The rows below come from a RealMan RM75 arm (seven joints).
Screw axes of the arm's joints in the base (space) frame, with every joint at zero. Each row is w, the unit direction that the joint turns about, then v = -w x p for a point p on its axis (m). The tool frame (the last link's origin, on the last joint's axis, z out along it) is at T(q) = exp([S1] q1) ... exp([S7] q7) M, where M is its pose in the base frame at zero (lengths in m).
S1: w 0 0 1 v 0 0 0
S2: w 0 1 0 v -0.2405 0 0
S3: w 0 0 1 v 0 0 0
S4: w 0 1 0 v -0.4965 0 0
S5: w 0 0 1 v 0 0 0
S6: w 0 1 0 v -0.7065 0 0
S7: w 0 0 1 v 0 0 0
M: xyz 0 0 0.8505 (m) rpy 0 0 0 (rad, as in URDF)
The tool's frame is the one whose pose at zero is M.
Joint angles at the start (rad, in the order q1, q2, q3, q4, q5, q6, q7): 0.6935, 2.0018, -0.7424, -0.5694, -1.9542, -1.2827, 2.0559
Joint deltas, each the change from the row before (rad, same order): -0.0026, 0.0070, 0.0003, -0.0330, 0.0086, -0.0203, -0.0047; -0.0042, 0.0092, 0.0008, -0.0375, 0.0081, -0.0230, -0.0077; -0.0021, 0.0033, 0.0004, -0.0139, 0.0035, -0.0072, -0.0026; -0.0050, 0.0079, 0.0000, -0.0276, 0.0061, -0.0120, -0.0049; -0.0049, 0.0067, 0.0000, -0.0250, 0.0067, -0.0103, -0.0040; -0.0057, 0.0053, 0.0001, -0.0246, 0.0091, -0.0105, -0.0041; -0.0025, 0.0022, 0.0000, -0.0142, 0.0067, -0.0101, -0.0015; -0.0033, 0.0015, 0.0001, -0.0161, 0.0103, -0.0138, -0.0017; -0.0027, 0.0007, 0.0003, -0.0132, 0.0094, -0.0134, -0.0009; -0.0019, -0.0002, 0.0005, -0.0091, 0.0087, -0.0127, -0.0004
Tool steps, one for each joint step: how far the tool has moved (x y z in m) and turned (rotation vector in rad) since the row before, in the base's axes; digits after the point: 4 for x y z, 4 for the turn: -0.0064, 0.0004, 0.0034, 0.0085, 0.0063, 0.0318; -0.0068, -0.0004, 0.0033, 0.0091, 0.0052, 0.0368; -0.0022, -0.0001, 0.0014, 0.0047, 0.0019, 0.0122; -0.0041, -0.0006, 0.0020, 0.0092, 0.0027, 0.0224; -0.0036, -0.0005, 0.0022, 0.0095, 0.0030, 0.0195; -0.0033, -0.0006, 0.0029, 0.0110, 0.0041, 0.0189; -0.0025, -0.0005, 0.0020, 0.0040, 0.0045, 0.0135; -0.0030, -0.0008, 0.0028, 0.0044, 0.0073, 0.0165; -0.0026, -0.0009, 0.0025, 0.0026, 0.0072, 0.0145; -0.0021, -0.0009, 0.0021, 0.0005, 0.0075, 0.0120
